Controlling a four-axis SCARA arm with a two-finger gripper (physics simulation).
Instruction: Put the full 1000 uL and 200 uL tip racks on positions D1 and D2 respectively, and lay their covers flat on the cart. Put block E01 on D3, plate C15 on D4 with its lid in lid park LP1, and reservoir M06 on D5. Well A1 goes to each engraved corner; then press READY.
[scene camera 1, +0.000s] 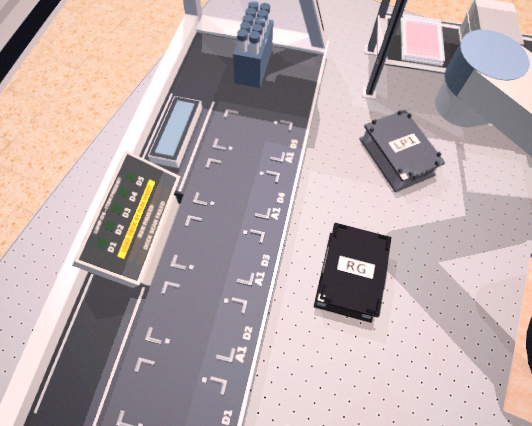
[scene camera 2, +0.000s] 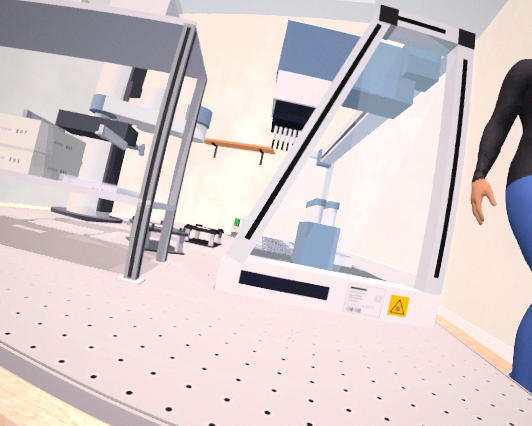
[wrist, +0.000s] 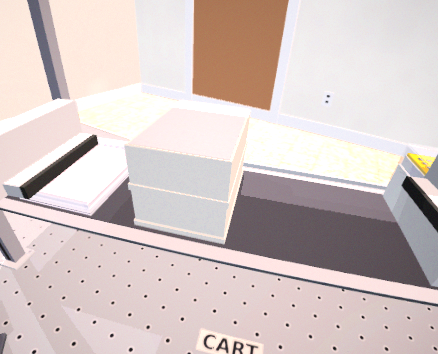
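My gripper (wrist: 246, 141) is open and empty. In the wrist view its fingers stand wide apart, and a stack of two pale blocks shows between them, nearer the left finger. The upper block E07 (scene camera 2: 17, 132) (wrist: 177, 165) rests on block E01 (scene camera 2: 14, 159) (wrist: 177, 210). A pink-topped plate (scene camera 1: 422, 41) lies beside the stack; its label is not readable. Lid park LP1 (scene camera 1: 400, 147) bears no lid. The deck (scene camera 1: 220, 250) shows bare corner marks at D2 to D5; D1 is partly out of view. The tip racks and reservoir M06 cannot be identified.
A dark RG stand (scene camera 1: 352, 290) is near LP1. A blue tube rack (scene camera 1: 248, 70) stands at the deck's far end. The status panel (scene camera 1: 102, 220) is at the deck's left. A shelf post (scene camera 2: 162, 145) rises beside the blocks. The CART label (wrist: 230, 344) is on the perforated top.
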